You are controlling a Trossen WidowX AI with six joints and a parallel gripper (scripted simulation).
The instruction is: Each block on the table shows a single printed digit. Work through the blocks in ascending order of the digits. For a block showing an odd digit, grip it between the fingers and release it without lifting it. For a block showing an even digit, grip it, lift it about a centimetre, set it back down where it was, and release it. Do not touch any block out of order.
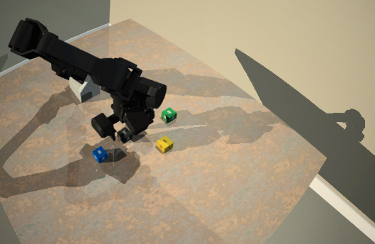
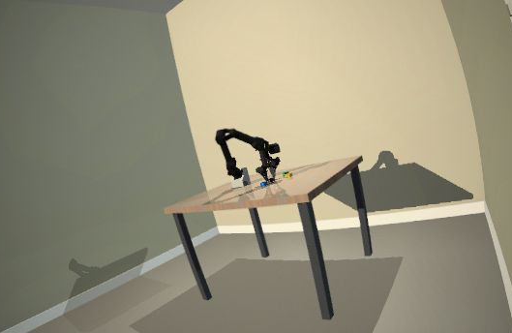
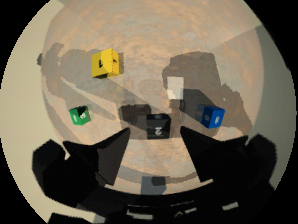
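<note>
My gripper tip is now right at the black block. The rest, counted from my gripper tip: yellow block (100 mm ahead, 50 mm to the left); blue block (100 mm to the right); green block (150 mm to the left, 40 mm ahead).
</note>
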